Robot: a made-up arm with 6 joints.
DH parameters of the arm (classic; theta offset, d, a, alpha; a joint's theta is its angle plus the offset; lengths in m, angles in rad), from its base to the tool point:
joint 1: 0 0.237 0 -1.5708
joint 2: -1.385 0 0.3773 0
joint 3: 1.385 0 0.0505 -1.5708
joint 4: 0 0.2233 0 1.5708
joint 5: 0 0 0.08 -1.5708
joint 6: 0 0.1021 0 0
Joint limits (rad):
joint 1: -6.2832..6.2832
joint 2: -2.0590..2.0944
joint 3: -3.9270..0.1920
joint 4: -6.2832..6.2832
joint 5: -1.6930..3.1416
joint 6: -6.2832..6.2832
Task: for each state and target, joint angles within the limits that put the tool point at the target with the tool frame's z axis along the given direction. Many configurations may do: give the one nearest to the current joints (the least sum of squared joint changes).
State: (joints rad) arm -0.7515 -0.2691 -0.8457 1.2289 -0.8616 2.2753
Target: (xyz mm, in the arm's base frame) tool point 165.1 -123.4 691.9 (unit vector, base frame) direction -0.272 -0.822 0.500
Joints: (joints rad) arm -0.2441 -0.0565 -1.4043 1.0548 -1.6909 2.2753
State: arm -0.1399 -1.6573 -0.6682 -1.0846 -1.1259 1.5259
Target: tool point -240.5 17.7 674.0 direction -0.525 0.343 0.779
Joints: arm 0.0865 -1.0529 -1.0437 -0.3977 -1.6066 1.5259
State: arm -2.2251 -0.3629 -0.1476 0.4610 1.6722 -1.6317
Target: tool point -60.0 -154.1 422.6 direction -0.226 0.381 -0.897
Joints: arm -1.7752 -0.4531 -0.6370 -0.3056 1.4459 -1.6317
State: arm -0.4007 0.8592 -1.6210 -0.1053 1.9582 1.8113
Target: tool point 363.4 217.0 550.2 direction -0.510 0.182 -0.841
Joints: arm 0.4035 0.3034 -2.0657 0.4558 2.1535 1.8113
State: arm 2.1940 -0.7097 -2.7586 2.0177 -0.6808 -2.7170
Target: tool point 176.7 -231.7 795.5 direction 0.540 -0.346 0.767
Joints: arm 1.8657 -0.3867 -3.6099 2.1268 -0.5121 -2.7170
